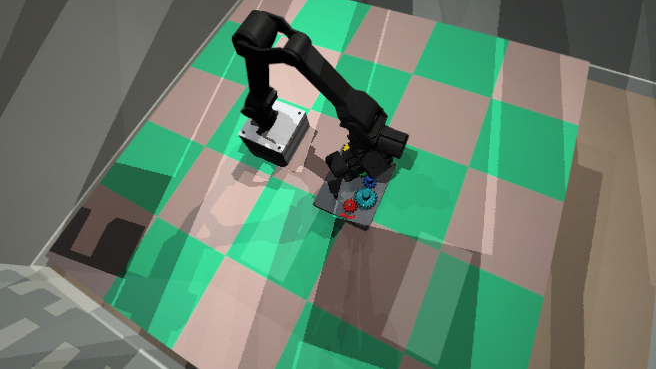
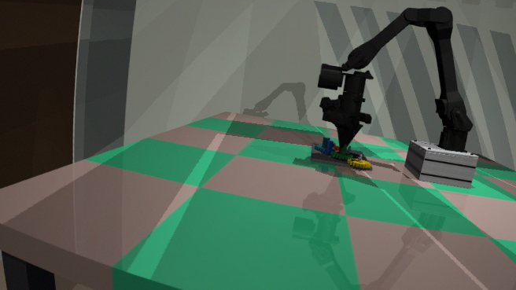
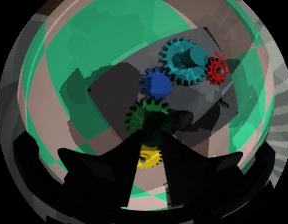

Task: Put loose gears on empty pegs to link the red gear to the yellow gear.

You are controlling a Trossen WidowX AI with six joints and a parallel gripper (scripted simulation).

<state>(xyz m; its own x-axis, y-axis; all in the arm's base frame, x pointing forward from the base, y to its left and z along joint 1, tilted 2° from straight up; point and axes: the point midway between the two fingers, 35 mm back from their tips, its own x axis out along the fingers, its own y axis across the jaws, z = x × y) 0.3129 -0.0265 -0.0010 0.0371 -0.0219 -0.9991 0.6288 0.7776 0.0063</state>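
My gripper tip is now 1 cm above the green gear. From my gripper tip the other things lie so: yellow gear (4 cm behind, 4 cm to the left, 3 cm below); then blue gear (4 cm ahead, 3 cm to the right, 2 cm below); then teal gear (4 cm ahead, 8 cm to the right, 2 cm below).
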